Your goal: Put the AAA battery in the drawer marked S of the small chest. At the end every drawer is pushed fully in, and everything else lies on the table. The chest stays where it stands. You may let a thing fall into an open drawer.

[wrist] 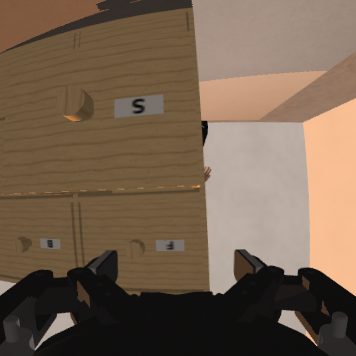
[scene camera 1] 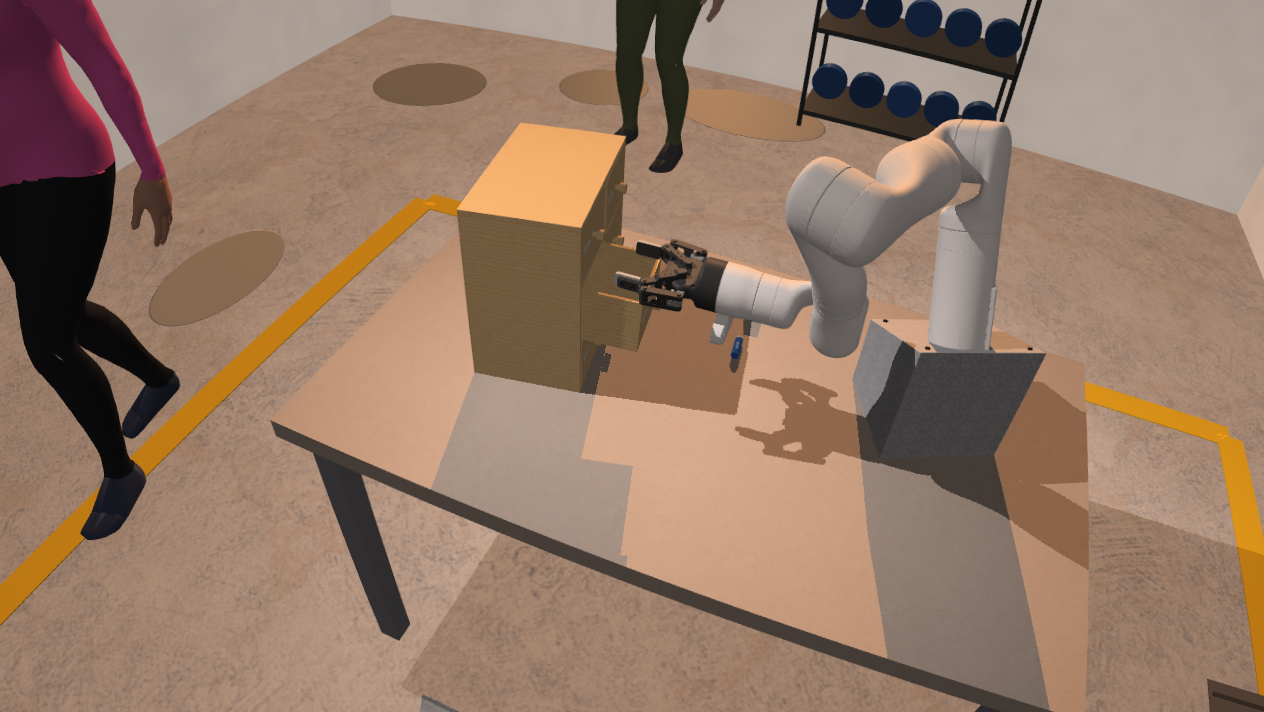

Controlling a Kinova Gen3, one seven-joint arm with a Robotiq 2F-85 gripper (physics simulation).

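Where they show: gripper, fingertip midpoint: (wrist: 175, 263) (scene camera 1: 626, 261); arm's base, link origin: (scene camera 1: 957, 342).
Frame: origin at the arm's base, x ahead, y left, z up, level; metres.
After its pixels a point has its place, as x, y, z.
The small wooden chest (scene camera 1: 528, 291) {0.649, 0.097, -0.008} stands on the table. Its drawer S (scene camera 1: 614, 316) {0.515, 0.083, -0.032} (wrist: 100, 145) {0.477, 0.024, -0.024} is pulled out, with its label and round knob facing the wrist camera. The drawer's inside is hidden in both views. A blue battery (scene camera 1: 735, 347) {0.340, -0.091, -0.191} lies on the table in front of the chest, right of the drawer; its size marking cannot be read. My gripper (scene camera 1: 641, 265) {0.507, 0.063, 0.059} (wrist: 175, 263) {0.507, 0.063, 0.059} is open and empty, level, pointing at the chest, with its fingers above the open drawer.
Drawers F (wrist: 130, 220) {0.573, 0.011, 0.037} and B (wrist: 35, 220) {0.581, -0.112, 0.037} are flush in the chest above drawer S. The robot base block (scene camera 1: 946, 406) {-0.009, 0.054, -0.084} stands at the table's right. A small pale shape (scene camera 1: 719, 330) shows under the arm. Two people stand beyond the table.
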